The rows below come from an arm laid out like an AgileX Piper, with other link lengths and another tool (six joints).
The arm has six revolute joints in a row. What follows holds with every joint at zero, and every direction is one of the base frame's. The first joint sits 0.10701 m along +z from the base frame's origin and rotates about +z. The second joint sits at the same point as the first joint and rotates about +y. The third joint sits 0.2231 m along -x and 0.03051 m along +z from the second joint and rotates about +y. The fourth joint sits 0.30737 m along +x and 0.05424 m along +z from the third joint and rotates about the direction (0.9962, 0, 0.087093). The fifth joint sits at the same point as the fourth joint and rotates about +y. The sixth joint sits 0.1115 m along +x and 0.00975 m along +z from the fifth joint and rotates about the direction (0.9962, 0, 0.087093). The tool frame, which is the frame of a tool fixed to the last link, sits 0.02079 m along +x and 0.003 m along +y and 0.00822 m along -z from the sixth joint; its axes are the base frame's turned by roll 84.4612, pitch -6.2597 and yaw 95.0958 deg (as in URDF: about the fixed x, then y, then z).
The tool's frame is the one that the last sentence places.
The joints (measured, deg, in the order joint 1, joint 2, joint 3, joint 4, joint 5, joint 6), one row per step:
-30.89 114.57 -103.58 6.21 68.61 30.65
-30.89 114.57 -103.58 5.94 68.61 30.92
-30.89 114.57 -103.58 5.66 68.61 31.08
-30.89 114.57 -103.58 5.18 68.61 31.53
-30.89 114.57 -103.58 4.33 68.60 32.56
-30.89 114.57 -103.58 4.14 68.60 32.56
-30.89 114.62 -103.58 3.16 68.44 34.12
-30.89 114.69 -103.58 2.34 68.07 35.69
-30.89 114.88 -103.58 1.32 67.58 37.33
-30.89 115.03 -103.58 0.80 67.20 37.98
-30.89 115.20 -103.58 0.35 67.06 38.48
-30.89 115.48 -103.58 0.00 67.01 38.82
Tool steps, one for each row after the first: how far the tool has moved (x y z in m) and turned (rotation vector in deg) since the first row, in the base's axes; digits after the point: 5 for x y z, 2 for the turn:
-0.00026 -0.00049 -0.00009 -0.16 0.12 -0.23
-0.00055 -0.00100 -0.00018 -0.35 0.26 -0.36
-0.00102 -0.00186 -0.00032 -0.64 0.48 -0.74
-0.00180 -0.00341 -0.00053 -1.09 0.83 -1.64
-0.00201 -0.00376 -0.00059 -1.25 0.93 -1.62
-0.00251 -0.00575 -0.00112 -1.73 1.21 -3.03
-0.00240 -0.00770 -0.00162 -2.18 1.22 -4.47
-0.00218 -0.01022 -0.00305 -2.78 1.30 -5.96
-0.00180 -0.01168 -0.00413 -3.17 1.28 -6.54
-0.00182 -0.01275 -0.00549 -3.42 1.46 -6.97
-0.00184 -0.01357 -0.00778 -3.53 1.79 -7.24

